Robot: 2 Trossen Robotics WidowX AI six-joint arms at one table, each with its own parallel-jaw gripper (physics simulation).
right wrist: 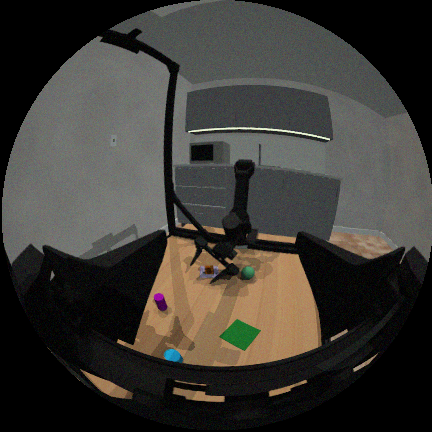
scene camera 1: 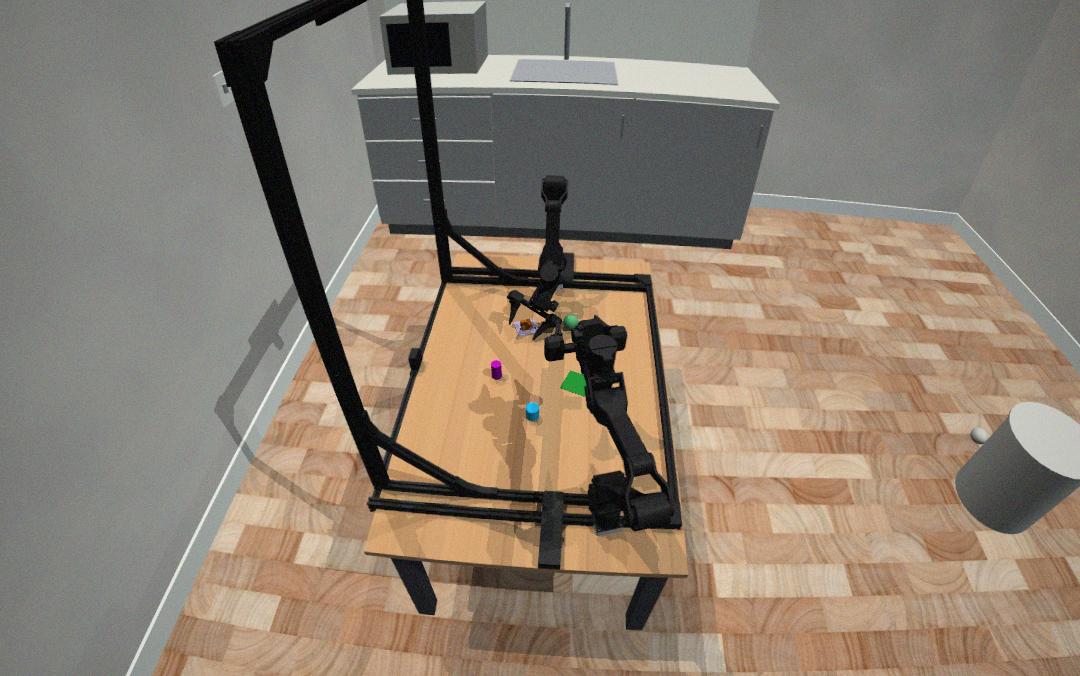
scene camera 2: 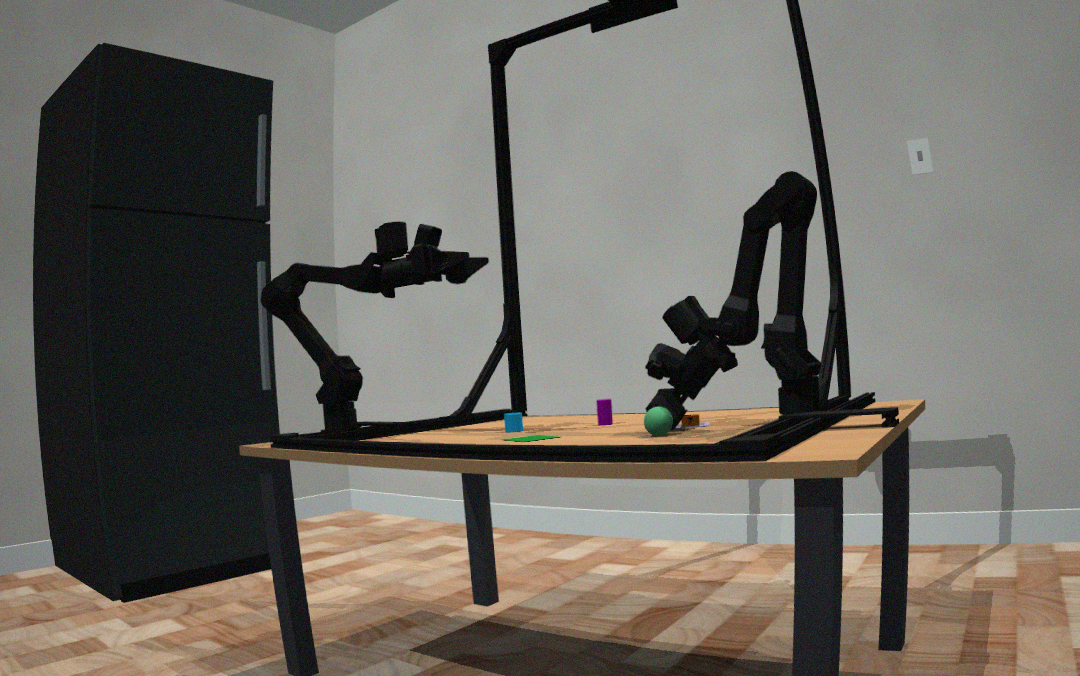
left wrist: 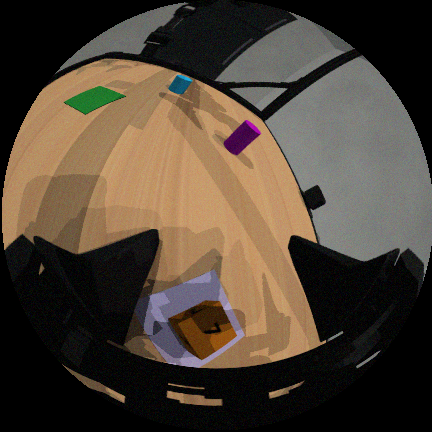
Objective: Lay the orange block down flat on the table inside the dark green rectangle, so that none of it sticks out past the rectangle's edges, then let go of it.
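Places are measured from the left arm's base along level axes (x ahead, y left, z up), in millimetres.
Pixels of known places: left gripper, fingertip midpoint: [right wrist: 199, 274] [scene camera 1: 521, 332] [left wrist: 226, 239]; right gripper, fingertip midpoint: [right wrist: 233, 237] [scene camera 1: 576, 318] [scene camera 2: 478, 257]; left arm's base, origin of the base link: [right wrist: 239, 241] [scene camera 2: 801, 414]; right arm's base, origin of the base link: [scene camera 1: 606, 517] [scene camera 2: 340, 430] [left wrist: 145, 55].
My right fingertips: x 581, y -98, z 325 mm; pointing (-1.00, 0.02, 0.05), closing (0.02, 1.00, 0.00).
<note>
For each thing: its middle in the pictures, then the offset to it from my right fingertips. "spot": a spot on its surface instead.
- orange block, body centre: [left wrist: 202, 328] [scene camera 2: 690, 420] [scene camera 1: 526, 324] [right wrist: 208, 269] dx -376, dy -43, dz -334 mm
- pale lilac square, surface spot: [left wrist: 190, 290] spot: dx -348, dy -49, dz -343 mm
- dark green rectangle, surface spot: [left wrist: 95, 100] [scene camera 2: 541, 437] [right wrist: 236, 329] [scene camera 1: 572, 379] spot: dx -115, dy +41, dz -343 mm
- green ball, body centre: [scene camera 2: 658, 421] [scene camera 1: 570, 322] [right wrist: 247, 272] dx -339, dy +98, dz -319 mm
- purple cylinder, body centre: [left wrist: 241, 137] [scene camera 2: 604, 412] [scene camera 1: 496, 370] [right wrist: 160, 301] dx -182, dy -175, dz -318 mm
- blue cylinder, body centre: [scene camera 2: 513, 422] [left wrist: 179, 83] [right wrist: 173, 356] [scene camera 1: 532, 411] dx -8, dy -105, dz -325 mm
The orange block [scene camera 1: 526, 325] [scene camera 2: 691, 419] [left wrist: 204, 330] [right wrist: 209, 269] rests on a pale lilac square [left wrist: 190, 290] on the table, with a black mark on it. The dark green rectangle [scene camera 1: 573, 383] [scene camera 2: 531, 438] [left wrist: 95, 100] [right wrist: 240, 334] lies flat on the table, away from the block, with no block on it. My left gripper [scene camera 1: 526, 318] [left wrist: 226, 239] is open, low over the table; in the left wrist view the block shows between its spread fingers, nearer the left-hand finger. My right gripper is open and empty, raised high above the table.
A green ball [scene camera 1: 571, 322] [scene camera 2: 658, 420] [right wrist: 247, 272] lies beside my left gripper. A purple cylinder [scene camera 1: 496, 369] [scene camera 2: 604, 412] [left wrist: 242, 137] [right wrist: 160, 302] and a blue cylinder [scene camera 1: 532, 411] [scene camera 2: 513, 422] [left wrist: 180, 84] [right wrist: 173, 355] stand on the table. Black frame rails [scene camera 2: 518, 452] border the table.
</note>
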